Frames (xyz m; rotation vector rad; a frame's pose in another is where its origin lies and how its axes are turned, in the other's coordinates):
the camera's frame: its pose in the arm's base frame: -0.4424 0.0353 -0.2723 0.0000 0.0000 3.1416
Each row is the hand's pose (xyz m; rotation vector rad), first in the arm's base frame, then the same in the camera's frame.
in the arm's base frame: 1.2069 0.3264 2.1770 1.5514 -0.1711 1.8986
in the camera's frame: -1.6493 -0.2911 2.4493 -0.1445 -1.3106 -0.7389
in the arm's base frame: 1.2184 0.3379 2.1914 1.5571 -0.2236 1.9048
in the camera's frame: -1.6608 -0.3026 2.4637 -0.1883 -1.3115 -0.7258
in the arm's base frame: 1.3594 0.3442 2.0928 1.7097 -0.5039 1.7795
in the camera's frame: -1.8018 -0.3089 2.3651 -0.4288 -1.4549 -0.6900
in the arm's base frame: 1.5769 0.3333 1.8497 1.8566 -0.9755 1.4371
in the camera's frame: -2.0193 -0.2980 2.1220 -0.8714 -1.6585 -0.7015
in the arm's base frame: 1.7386 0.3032 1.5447 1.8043 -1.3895 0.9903
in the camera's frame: -2.1810 -0.2679 1.8170 -1.3538 -1.7579 -0.8264
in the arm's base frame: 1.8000 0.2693 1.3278 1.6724 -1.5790 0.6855
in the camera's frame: -2.2424 -0.2340 1.6001 -1.6557 -1.7536 -0.9784
